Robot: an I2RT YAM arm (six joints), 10 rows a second.
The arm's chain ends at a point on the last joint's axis. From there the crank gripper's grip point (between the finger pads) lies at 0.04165 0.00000 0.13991 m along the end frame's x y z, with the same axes.
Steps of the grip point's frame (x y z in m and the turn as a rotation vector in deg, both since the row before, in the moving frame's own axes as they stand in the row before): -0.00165 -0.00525 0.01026 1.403 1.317 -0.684; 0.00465 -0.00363 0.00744 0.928 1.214 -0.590; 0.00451 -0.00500 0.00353 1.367 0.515 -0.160; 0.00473 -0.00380 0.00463 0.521 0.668 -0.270; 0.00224 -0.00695 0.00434 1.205 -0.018 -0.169; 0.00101 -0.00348 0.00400 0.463 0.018 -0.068; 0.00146 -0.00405 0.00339 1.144 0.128 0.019; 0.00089 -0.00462 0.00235 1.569 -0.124 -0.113; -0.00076 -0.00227 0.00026 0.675 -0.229 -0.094; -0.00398 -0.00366 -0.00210 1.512 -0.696 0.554; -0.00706 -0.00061 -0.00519 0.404 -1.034 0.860; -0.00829 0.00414 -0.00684 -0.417 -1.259 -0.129
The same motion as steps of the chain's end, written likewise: -0.00483 -0.00132 0.01130 1.403 1.317 -0.684; 0.00171 -0.00093 0.00838 0.928 1.214 -0.590; 0.00326 -0.00155 0.00395 1.367 0.515 -0.160; 0.00311 -0.00233 0.00513 0.521 0.668 -0.270; 0.00229 -0.00388 0.00436 1.205 -0.018 -0.169; 0.00097 -0.00230 0.00402 0.463 0.018 -0.068; 0.00115 -0.00127 0.00351 1.144 0.128 0.019; 0.00120 -0.00071 0.00231 1.569 -0.124 -0.113; -0.00020 -0.00055 0.00010 0.675 -0.229 -0.094; -0.00229 -0.00036 -0.00255 1.512 -0.696 0.554; -0.00453 -0.00023 -0.00592 0.404 -1.034 0.860; -0.00521 0.00321 -0.00772 -0.417 -1.259 -0.129
